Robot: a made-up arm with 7 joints. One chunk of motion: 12 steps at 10 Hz.
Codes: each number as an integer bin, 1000 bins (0 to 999) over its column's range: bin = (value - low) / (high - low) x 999, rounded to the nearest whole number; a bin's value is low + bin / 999 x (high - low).
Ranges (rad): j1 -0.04..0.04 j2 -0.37..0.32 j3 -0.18..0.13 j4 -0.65..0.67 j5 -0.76..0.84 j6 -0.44..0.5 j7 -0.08..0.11
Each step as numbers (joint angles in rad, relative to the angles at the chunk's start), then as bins.
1 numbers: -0.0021 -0.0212 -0.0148 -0.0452 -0.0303 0.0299 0.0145
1 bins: 473 505 532 458 456 499 497
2 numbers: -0.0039 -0.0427 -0.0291 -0.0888 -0.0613 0.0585 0.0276
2 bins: 451 474 486 425 436 530 566
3 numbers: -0.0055 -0.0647 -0.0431 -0.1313 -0.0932 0.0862 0.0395
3 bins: 431 442 441 393 416 559 628
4 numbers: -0.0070 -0.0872 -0.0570 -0.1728 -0.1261 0.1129 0.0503
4 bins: 412 409 396 361 396 588 685
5 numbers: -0.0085 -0.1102 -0.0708 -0.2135 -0.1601 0.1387 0.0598
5 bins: 393 376 352 330 375 615 735
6 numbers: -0.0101 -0.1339 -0.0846 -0.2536 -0.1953 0.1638 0.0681
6 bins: 373 342 307 300 353 642 779
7 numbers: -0.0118 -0.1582 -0.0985 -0.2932 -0.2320 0.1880 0.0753
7 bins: 352 307 263 270 330 667 817
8 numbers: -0.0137 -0.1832 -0.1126 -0.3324 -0.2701 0.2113 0.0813
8 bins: 328 270 217 240 306 692 848
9 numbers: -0.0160 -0.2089 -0.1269 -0.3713 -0.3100 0.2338 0.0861
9 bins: 300 233 171 211 281 716 873
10 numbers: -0.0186 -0.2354 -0.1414 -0.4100 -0.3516 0.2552 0.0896
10 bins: 267 195 124 182 255 739 892
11 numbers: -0.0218 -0.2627 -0.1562 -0.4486 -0.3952 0.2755 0.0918
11 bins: 227 155 77 152 228 760 903
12 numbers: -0.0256 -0.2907 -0.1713 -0.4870 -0.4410 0.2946 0.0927
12 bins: 180 115 28 123 199 781 908
